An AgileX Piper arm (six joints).
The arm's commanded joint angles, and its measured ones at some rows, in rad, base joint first. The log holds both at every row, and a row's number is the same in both.
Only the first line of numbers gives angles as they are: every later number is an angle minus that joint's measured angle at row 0.
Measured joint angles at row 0: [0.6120, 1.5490, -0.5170, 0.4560, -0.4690, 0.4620]
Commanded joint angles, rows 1 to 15: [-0.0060, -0.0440, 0.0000, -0.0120, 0.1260, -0.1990]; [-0.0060, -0.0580, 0.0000, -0.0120, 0.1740, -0.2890]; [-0.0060, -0.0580, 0.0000, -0.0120, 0.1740, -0.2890]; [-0.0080, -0.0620, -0.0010, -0.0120, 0.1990, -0.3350]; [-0.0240, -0.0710, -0.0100, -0.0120, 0.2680, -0.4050]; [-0.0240, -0.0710, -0.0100, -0.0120, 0.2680, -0.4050]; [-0.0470, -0.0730, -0.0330, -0.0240, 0.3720, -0.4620]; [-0.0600, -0.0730, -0.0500, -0.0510, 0.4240, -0.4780]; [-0.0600, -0.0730, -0.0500, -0.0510, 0.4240, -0.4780]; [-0.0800, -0.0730, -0.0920, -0.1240, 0.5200, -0.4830]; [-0.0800, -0.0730, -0.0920, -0.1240, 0.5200, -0.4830]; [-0.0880, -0.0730, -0.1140, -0.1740, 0.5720, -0.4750]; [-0.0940, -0.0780, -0.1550, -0.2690, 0.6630, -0.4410]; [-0.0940, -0.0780, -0.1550, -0.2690, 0.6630, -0.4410]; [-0.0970, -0.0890, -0.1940, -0.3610, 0.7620, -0.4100]
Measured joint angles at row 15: [-0.0860, -0.0660, -0.1440, -0.2330, 0.6220, -0.4430]
